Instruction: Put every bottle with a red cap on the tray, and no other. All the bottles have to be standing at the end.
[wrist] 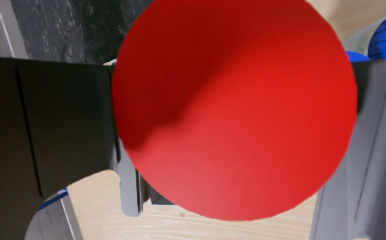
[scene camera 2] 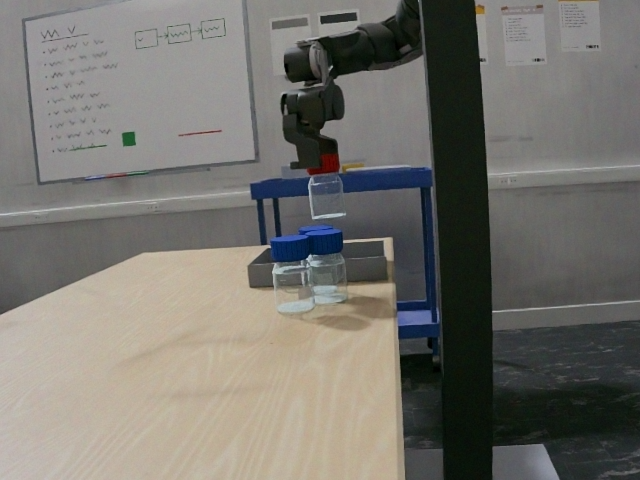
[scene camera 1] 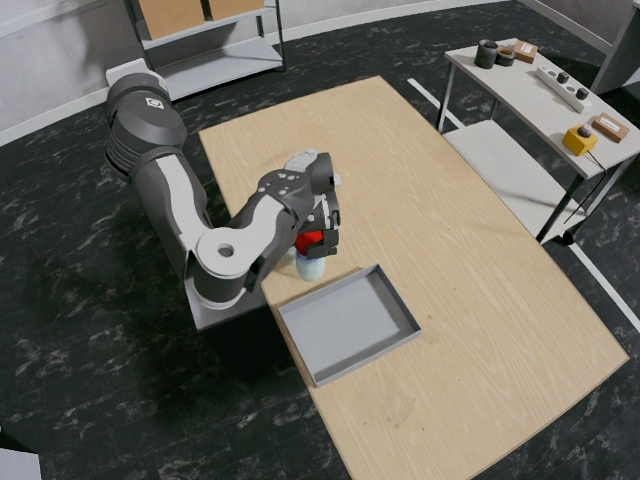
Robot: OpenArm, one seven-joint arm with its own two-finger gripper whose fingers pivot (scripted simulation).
Labels:
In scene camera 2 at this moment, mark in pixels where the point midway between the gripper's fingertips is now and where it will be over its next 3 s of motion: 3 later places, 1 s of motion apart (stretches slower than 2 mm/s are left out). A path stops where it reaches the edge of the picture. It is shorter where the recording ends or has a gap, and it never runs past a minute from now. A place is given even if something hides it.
My gripper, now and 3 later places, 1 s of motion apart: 314,167; 320,169; 348,178; 362,188

